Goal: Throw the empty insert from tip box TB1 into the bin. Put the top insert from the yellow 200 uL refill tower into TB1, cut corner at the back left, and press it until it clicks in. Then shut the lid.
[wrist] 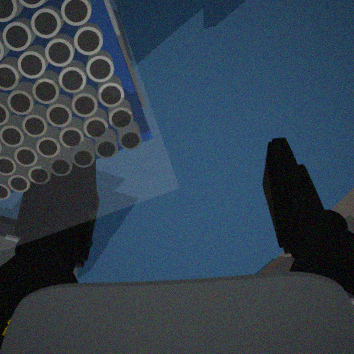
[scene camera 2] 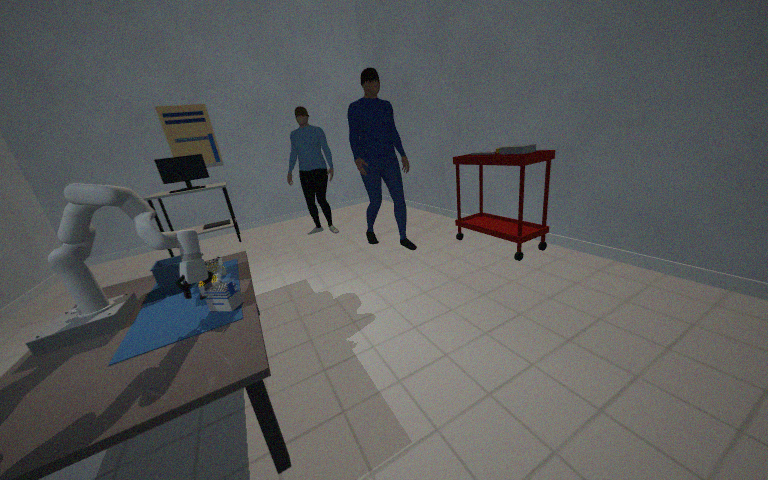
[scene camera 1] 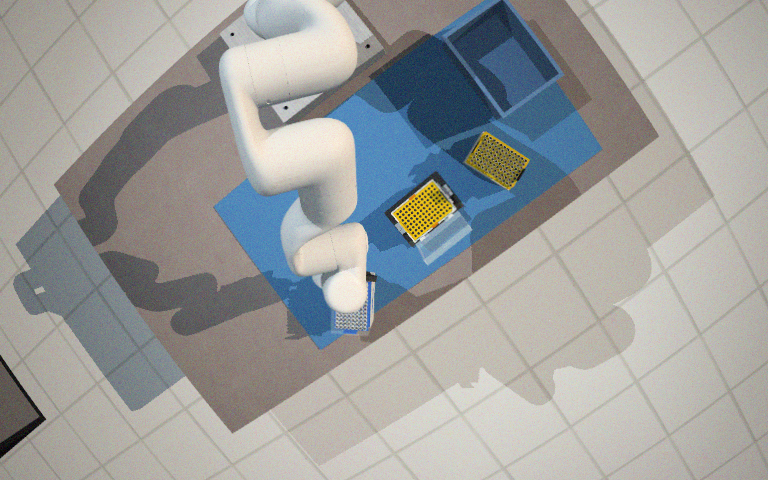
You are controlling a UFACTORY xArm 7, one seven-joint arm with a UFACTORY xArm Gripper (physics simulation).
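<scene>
Tip box TB1 stands mid-mat, with a yellow insert seated in it; its holes look empty. Its clear lid is folded open toward the table's front edge. The yellow refill tower stands to the right of TB1, with grey tips in its top insert. The bin is at the back right. My gripper is open and empty, beside a blue-and-white tip stack at the front left. In the wrist view its left finger is partly behind clear plastic; scene camera 1 has it hidden under the arm.
The blue-and-white tip stack holds grey tips and stands near the mat's front left corner, partly under the arm. The blue mat lies on the brown table. Two people and a red cart are beyond the table.
</scene>
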